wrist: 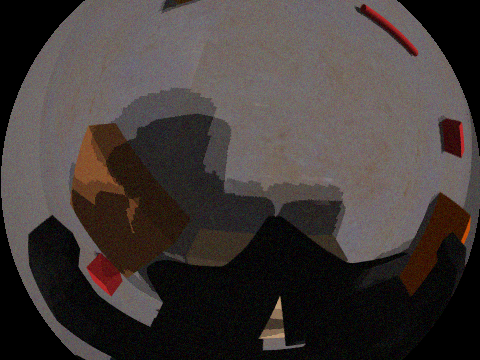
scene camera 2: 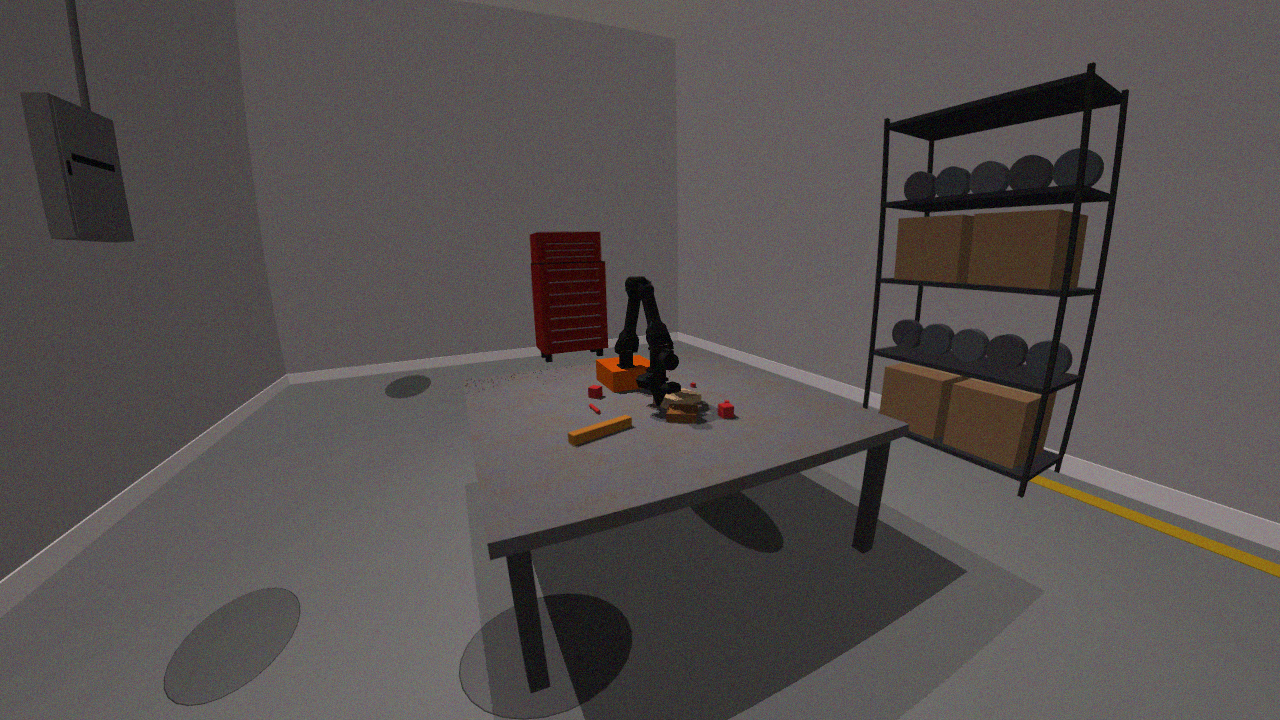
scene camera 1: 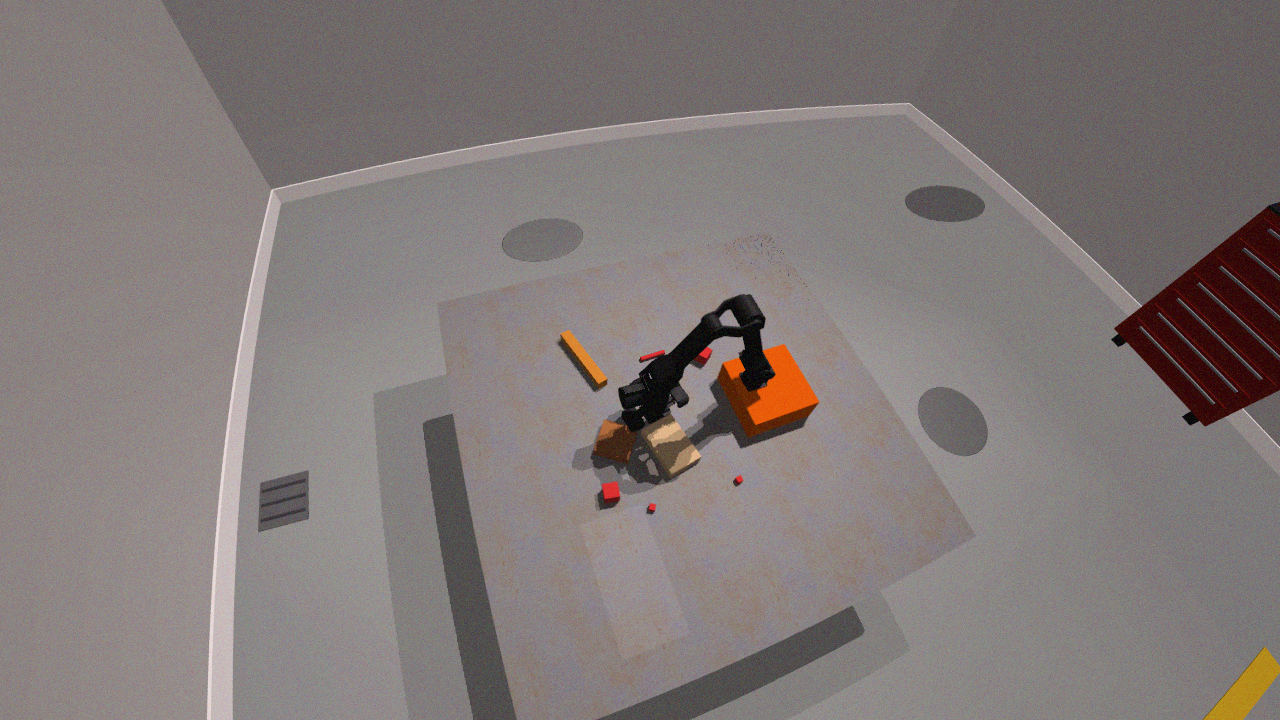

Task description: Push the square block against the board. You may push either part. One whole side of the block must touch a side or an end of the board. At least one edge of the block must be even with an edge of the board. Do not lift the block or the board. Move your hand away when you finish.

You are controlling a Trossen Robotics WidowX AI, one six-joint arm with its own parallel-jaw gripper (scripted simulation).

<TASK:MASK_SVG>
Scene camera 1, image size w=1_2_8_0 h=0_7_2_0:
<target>my gripper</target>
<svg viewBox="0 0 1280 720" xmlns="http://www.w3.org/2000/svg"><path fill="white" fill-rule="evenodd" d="M689 396L681 386L671 389L671 396L665 403L657 404L648 399L648 404L640 406L638 410L634 407L622 411L621 418L629 430L635 433L645 426L642 417L649 424L652 424L671 414L669 407L675 403L678 404L678 408L687 405Z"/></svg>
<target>board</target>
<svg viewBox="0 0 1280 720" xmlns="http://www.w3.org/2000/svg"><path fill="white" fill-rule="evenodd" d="M670 414L643 428L641 435L668 475L673 477L700 461L701 456L689 437Z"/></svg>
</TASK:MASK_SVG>
